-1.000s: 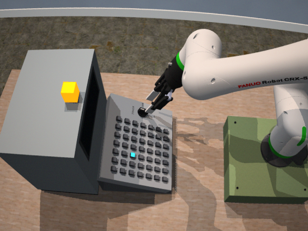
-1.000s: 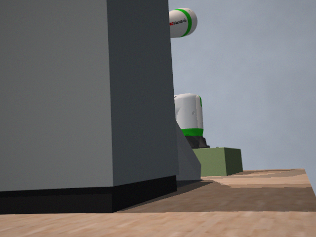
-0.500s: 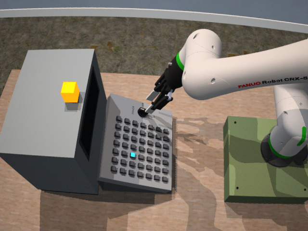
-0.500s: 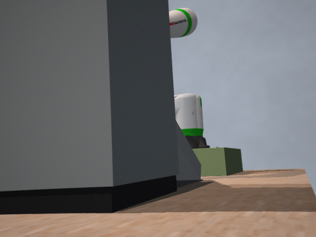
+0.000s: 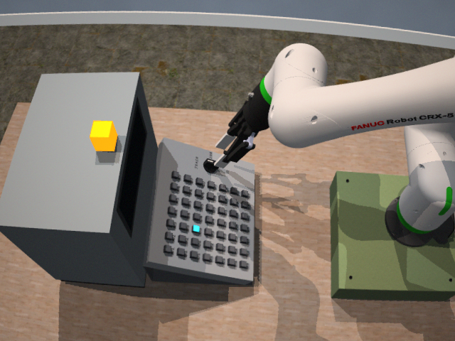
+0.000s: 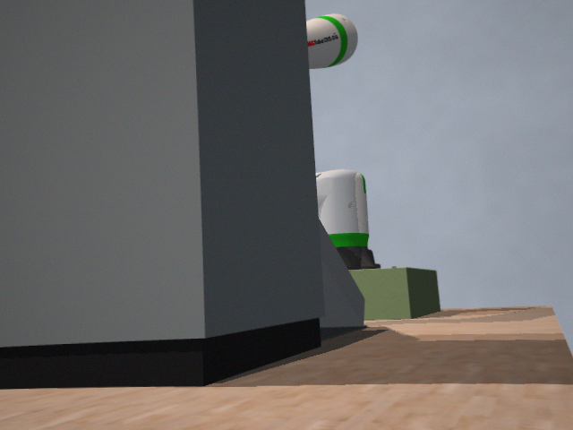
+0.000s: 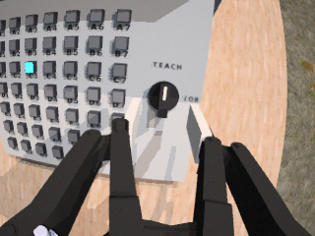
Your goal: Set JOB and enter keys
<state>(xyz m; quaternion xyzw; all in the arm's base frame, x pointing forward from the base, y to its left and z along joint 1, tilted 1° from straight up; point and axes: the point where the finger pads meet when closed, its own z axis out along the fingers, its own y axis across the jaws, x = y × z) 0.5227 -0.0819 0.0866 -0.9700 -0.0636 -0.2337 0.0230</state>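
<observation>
My hand is 4 cm short of the black selector knob, 1 cm to the right of it and 7 cm above it. The rest, counted from my hand: grey keypad (4 cm ahead, 12 cm to the left, 11 cm below); C3 key (4 cm ahead, 20 cm to the left, 6 cm below).
</observation>
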